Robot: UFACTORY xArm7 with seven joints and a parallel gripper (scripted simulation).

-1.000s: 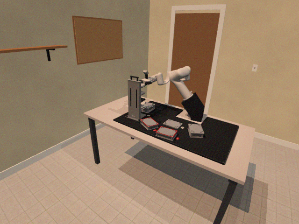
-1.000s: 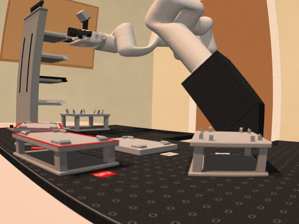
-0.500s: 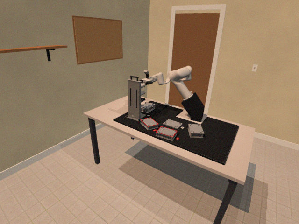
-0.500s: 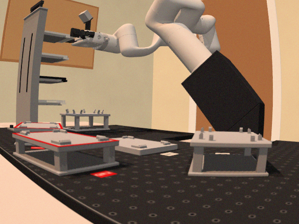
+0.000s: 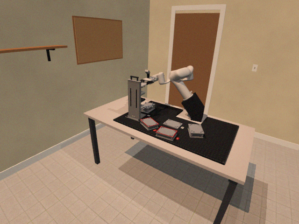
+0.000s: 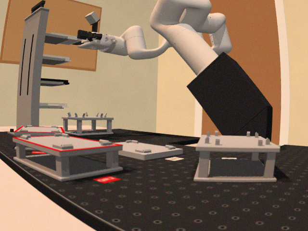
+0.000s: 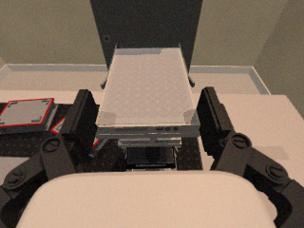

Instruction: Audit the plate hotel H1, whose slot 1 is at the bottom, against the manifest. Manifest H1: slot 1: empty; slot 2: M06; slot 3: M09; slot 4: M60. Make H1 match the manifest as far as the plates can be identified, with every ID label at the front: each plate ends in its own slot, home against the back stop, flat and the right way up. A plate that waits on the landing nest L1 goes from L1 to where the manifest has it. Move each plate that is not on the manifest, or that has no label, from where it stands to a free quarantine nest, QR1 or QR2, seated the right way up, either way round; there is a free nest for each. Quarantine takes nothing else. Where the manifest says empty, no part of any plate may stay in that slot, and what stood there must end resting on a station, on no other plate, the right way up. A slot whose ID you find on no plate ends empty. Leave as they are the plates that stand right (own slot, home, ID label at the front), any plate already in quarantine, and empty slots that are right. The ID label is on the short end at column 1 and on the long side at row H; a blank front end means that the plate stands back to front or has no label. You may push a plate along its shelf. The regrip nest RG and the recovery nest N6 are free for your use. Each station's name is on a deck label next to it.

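My gripper is now 50 mm short of the pale plate, 20 mm above it and 10 mm to the right of it. Also, from my hand: hotel tower (170 mm ahead, 150 mm below, 20 mm to the left); black plate (170 mm below, 90 mm ahead, 10 mm to the left); clear plate (250 mm below, 90 mm ahead, 10 mm to the left).
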